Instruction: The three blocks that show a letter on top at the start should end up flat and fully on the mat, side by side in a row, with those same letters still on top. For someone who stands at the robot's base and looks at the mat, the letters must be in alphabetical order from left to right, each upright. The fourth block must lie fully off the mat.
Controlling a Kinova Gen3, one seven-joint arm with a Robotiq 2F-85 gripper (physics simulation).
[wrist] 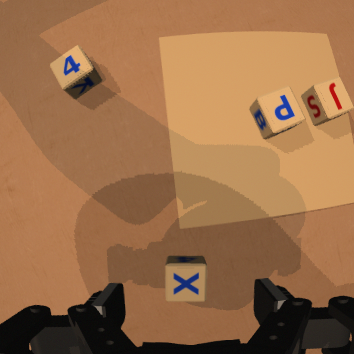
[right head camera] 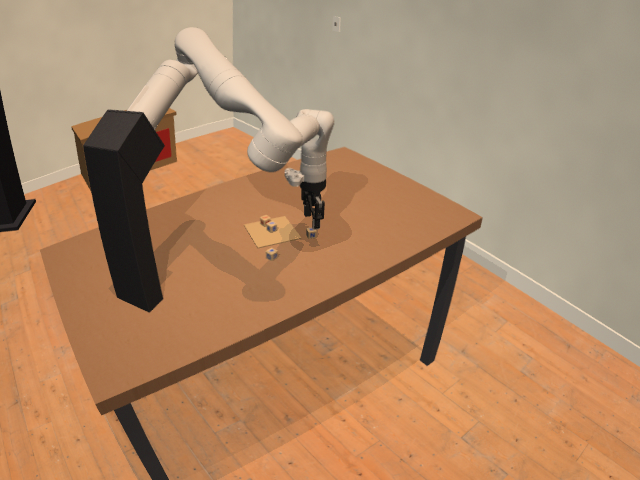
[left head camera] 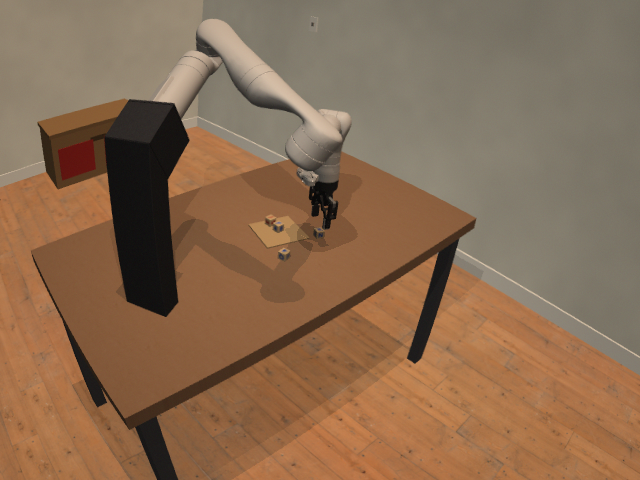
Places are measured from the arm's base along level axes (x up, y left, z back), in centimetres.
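Where they show: gripper, between the fingertips: (wrist: 188, 299) (right head camera: 311, 222) (left head camera: 320, 222); arm's base, origin of its link: (right head camera: 135, 127) (left head camera: 159, 119).
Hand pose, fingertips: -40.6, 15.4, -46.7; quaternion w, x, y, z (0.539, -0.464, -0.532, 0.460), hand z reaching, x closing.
Observation:
Each offset is from my fingertips to the centre of the thing, as dx, dy, dz. "spot": to the spot under its first point. Level surfaces: height alone.
The X block {-3.6, -0.2, +0.1} (left head camera: 318, 233) (right head camera: 311, 233) (wrist: 186, 283) lies flat off the mat {-4.7, +4.3, +11.7} (left head camera: 271, 239) (right head camera: 261, 239) (wrist: 210, 75), near its corner. My gripper (left head camera: 321, 219) (right head camera: 312, 219) (wrist: 188, 299) is open and empty above the X block, which shows between the fingertips in the wrist view. The P block {-3.2, +4.6, +11.6} (left head camera: 278, 226) (right head camera: 271, 226) (wrist: 283, 107) sits on the mat, its P roughly upside down in the wrist view. The red J block {-3.2, +8.5, +13.2} (left head camera: 269, 220) (right head camera: 264, 220) (wrist: 334, 97) is beside it with a small gap, at the mat's edge; whether it is fully on is unclear.
The block with a blue 4 on top {spot: -2.4, -10.7, +13.8} (left head camera: 283, 253) (right head camera: 271, 253) (wrist: 71, 65) lies on the table {dx -4.9} (left head camera: 217, 330) (right head camera: 206, 330), off the mat. The black robot pedestal (left head camera: 142, 217) (right head camera: 121, 217) stands at the table's left. Arm shadows cross the table and part of the mat.

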